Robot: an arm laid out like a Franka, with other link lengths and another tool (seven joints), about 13 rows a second.
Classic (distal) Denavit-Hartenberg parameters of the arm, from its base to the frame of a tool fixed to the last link. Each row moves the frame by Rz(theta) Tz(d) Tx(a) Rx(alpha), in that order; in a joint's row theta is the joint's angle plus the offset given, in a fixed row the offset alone. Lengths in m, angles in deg.
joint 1: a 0, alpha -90, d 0.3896, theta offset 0
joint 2: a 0, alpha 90, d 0, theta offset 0
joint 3: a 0.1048, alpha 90, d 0.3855, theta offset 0
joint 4: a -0.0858, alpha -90, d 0, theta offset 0
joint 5: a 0, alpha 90, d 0.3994, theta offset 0
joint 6: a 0.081, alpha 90, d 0, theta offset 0
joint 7: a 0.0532, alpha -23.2, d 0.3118, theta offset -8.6
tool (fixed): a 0, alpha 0, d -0.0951, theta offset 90
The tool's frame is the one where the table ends.
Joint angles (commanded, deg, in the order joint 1, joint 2, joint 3, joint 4, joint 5, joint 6, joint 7), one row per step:
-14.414 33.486 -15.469 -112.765 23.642 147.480 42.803
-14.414 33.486 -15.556 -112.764 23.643 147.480 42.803
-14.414 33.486 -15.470 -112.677 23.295 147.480 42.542
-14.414 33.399 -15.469 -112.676 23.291 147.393 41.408
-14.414 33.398 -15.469 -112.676 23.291 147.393 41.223
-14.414 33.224 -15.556 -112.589 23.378 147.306 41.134
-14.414 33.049 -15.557 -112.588 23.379 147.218 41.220
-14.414 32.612 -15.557 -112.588 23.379 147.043 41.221
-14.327 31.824 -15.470 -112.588 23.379 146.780 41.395
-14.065 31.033 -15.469 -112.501 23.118 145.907 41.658
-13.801 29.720 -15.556 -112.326 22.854 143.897 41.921
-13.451 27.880 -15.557 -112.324 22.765 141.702 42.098
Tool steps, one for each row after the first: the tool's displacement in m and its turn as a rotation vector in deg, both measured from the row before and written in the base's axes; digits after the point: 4 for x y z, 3 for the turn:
-0.0005 -0.0010 0.0002 -0.046 0.011 -0.073
0.0015 0.0010 0.0005 -0.176 0.034 0.627
0.0010 0.0011 0.0010 -0.072 -0.052 1.140
0.0001 0.0001 0.0000 -0.018 -0.006 0.184
0.0007 -0.0011 0.0028 -0.036 -0.208 -0.034
0.0004 0.0000 0.0020 0.028 -0.108 -0.079
0.0012 0.0001 0.0051 0.018 -0.303 0.016
0.0031 0.0019 0.0091 0.059 -0.590 0.014
0.0028 0.0044 0.0083 0.297 -0.134 0.314
0.0017 0.0061 0.0127 0.883 0.095 0.387
0.0022 0.0089 0.0174 1.075 -0.201 0.520

